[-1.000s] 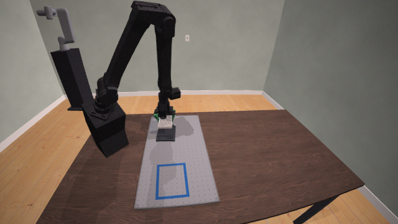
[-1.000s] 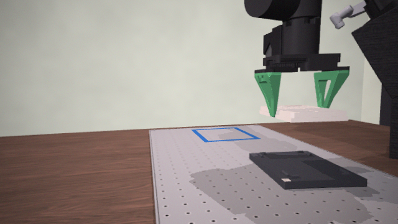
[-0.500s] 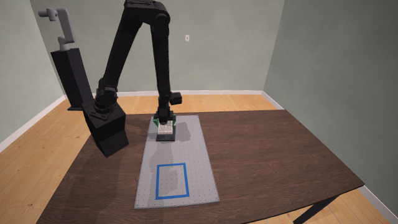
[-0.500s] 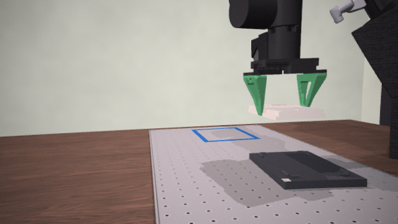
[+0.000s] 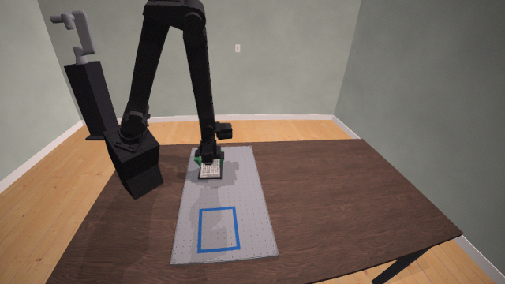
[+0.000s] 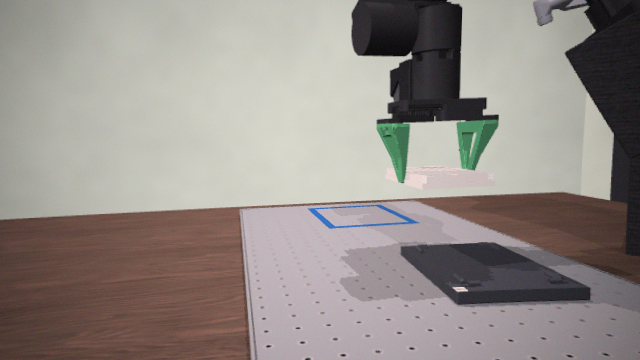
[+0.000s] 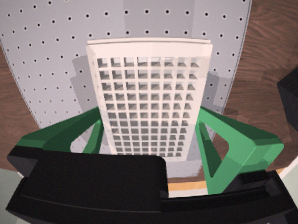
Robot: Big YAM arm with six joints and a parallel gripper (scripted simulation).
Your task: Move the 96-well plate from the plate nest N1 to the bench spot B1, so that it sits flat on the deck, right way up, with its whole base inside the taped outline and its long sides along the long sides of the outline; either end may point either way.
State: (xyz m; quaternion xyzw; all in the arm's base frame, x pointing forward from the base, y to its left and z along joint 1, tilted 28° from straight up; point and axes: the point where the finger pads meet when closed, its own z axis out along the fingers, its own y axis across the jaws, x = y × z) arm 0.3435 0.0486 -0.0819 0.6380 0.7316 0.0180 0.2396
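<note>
My hand is 1 cm past the dark plate nest, 9 cm to the right of it and 9 cm above it. Also, from my hand: white 96-well plate: right at my hand.
</note>
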